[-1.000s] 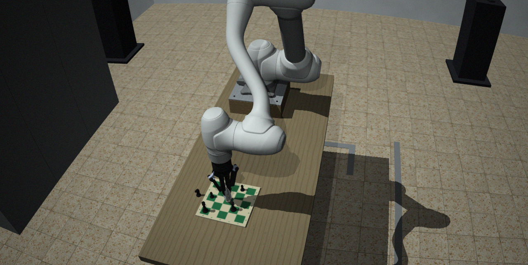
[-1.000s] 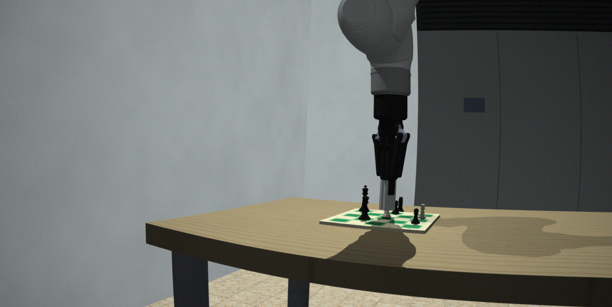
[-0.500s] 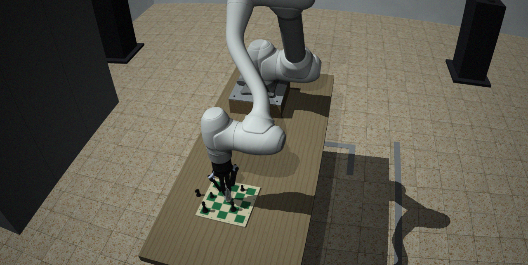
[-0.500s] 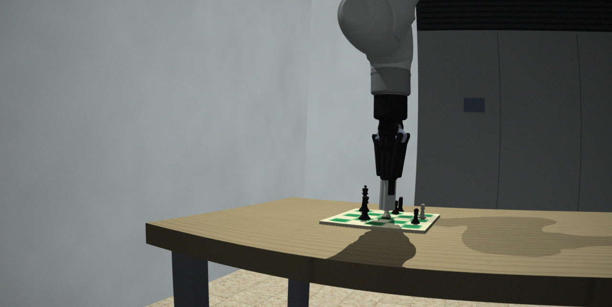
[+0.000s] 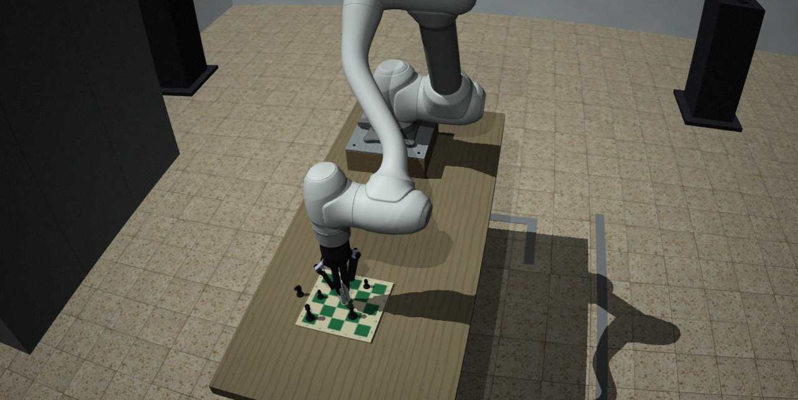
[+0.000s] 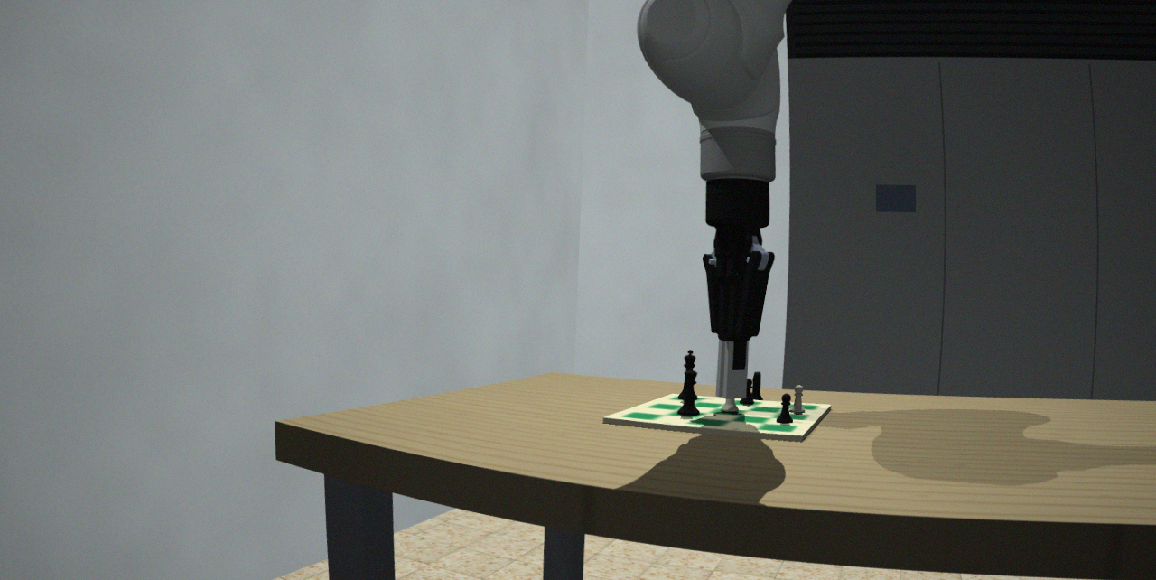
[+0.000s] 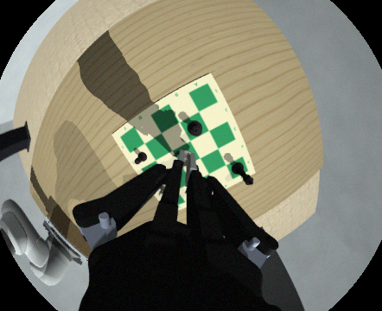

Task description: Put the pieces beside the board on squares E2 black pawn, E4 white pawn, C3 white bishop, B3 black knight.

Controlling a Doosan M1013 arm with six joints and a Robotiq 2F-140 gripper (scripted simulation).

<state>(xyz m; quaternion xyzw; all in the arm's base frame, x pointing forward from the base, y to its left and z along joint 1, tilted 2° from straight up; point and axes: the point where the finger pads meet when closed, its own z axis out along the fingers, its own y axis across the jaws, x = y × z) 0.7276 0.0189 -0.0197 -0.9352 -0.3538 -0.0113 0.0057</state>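
My hand is 30 mm above the white bishop. The rest, counted from my hand: white pawn: 80 mm behind, 30 mm to the right, 40 mm below; then black knight: 10 mm behind, 140 mm to the right, 40 mm below; then green-and-cream chessboard: 50 mm below.
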